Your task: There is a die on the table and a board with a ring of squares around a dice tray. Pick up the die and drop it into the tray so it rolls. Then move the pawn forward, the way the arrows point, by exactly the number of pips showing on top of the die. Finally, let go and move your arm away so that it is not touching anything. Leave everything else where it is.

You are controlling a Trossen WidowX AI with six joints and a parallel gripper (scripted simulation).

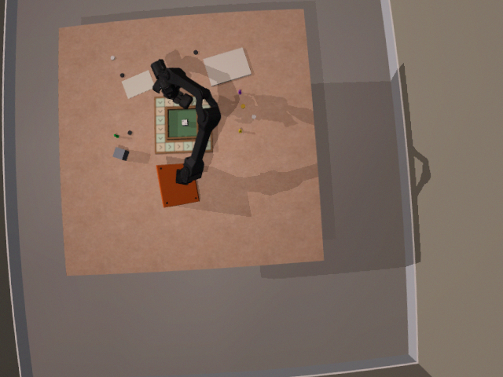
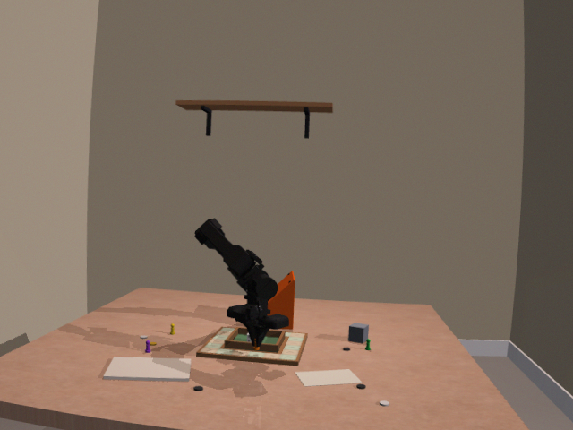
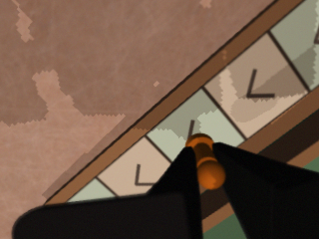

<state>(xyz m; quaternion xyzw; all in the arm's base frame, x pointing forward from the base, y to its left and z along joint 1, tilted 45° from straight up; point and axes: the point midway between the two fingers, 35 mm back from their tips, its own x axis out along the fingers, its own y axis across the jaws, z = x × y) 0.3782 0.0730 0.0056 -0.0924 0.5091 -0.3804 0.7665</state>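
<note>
Now: the orange pawn 10 mm above my gripper tip. Also, from my gripper tip: green dice tray (110 mm behind, 30 mm to the right, 30 mm below); grey die (110 mm behind, 40 mm to the right, 10 mm below); purple pawn (300 mm to the right, 50 mm ahead, 20 mm below).
</note>
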